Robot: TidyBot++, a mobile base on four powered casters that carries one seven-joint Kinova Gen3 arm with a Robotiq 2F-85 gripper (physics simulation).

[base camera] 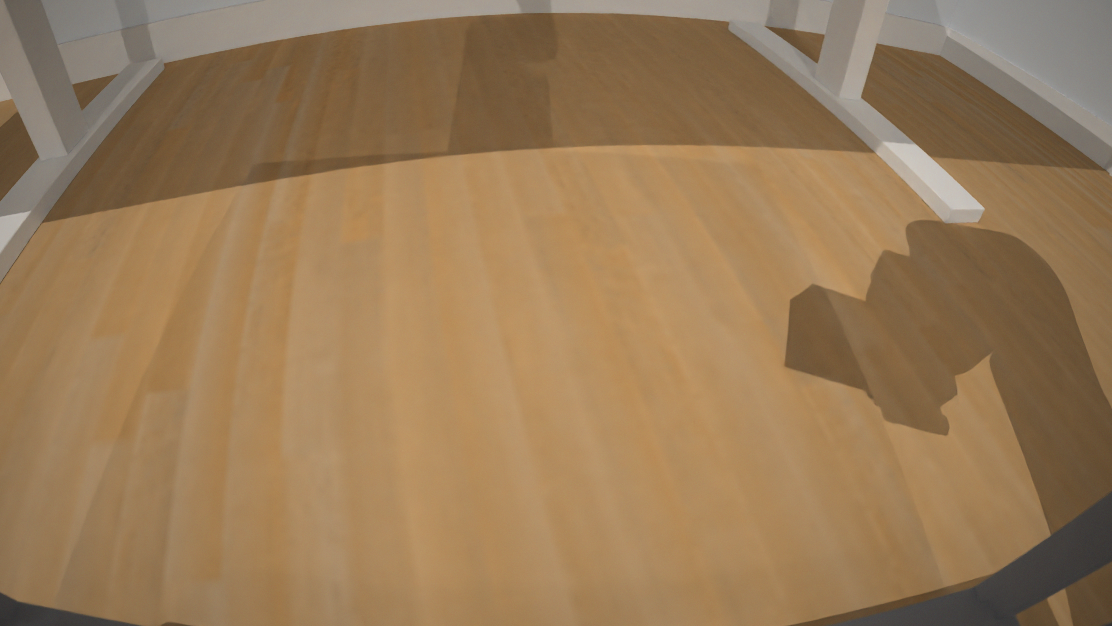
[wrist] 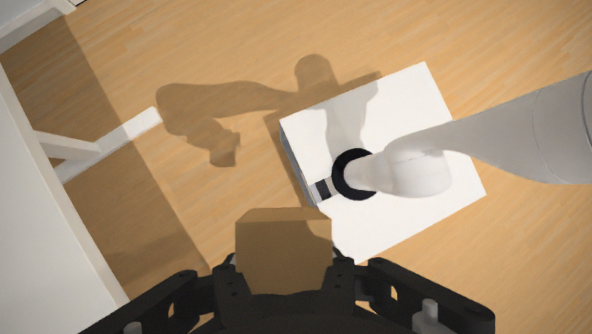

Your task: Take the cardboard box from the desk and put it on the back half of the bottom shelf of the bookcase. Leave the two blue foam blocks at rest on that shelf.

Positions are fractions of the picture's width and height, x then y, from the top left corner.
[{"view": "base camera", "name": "white desk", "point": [0.06, 0.22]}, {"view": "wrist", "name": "my gripper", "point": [0.48, 0.77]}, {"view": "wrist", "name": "cardboard box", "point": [0.48, 0.75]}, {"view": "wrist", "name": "white desk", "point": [0.10, 0.82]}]
